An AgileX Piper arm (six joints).
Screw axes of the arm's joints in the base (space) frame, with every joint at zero. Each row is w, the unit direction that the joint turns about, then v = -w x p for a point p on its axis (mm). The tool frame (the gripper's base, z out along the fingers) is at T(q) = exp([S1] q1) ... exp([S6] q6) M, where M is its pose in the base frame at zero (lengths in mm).
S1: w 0 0 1 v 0 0 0
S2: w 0 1 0 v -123 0 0
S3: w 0 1 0 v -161.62 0 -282.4
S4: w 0.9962 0 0.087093 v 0 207.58 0
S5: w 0 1 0 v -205.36 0 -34.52
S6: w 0.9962 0 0.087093 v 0 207.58 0
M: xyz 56.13 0 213.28 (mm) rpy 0 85.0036 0 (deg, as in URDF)
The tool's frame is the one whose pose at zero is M.
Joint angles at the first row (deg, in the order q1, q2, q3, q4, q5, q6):
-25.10, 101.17, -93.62, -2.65, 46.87, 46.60
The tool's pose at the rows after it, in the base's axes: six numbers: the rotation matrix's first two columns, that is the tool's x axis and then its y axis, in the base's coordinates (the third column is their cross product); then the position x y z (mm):
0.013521 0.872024 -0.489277 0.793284 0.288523 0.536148 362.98 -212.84 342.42
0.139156 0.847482 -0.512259 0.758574 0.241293 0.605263 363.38 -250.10 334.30
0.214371 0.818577 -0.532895 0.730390 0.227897 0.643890 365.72 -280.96 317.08
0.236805 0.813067 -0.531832 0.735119 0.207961 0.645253 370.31 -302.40 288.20
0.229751 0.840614 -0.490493 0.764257 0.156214 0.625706 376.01 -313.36 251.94
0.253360 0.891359 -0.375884 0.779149 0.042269 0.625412 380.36 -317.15 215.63
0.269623 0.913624 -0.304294 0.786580 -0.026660 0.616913 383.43 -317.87 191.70
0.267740 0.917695 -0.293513 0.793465 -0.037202 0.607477 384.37 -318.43 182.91
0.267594 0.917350 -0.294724 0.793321 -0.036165 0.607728 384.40 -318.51 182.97
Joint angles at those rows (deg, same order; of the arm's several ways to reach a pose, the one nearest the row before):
-29.90, 103.54, -97.29, -3.35, 42.30, 52.24
-34.13, 106.54, -98.13, -3.48, 34.20, 54.15
-37.22, 110.16, -98.39, -3.53, 26.58, 54.59
-38.98, 114.37, -98.39, -3.48, 22.32, 54.59
-39.65, 118.70, -98.39, -2.26, 22.05, 54.65
-40.07, 122.66, -98.39, 3.35, 23.91, 54.65
-40.16, 125.33, -98.39, 6.61, 24.81, 54.82
-40.16, 126.33, -98.39, 6.87, 24.86, 54.82
-40.16, 126.33, -98.39, 6.81, 24.79, 54.82

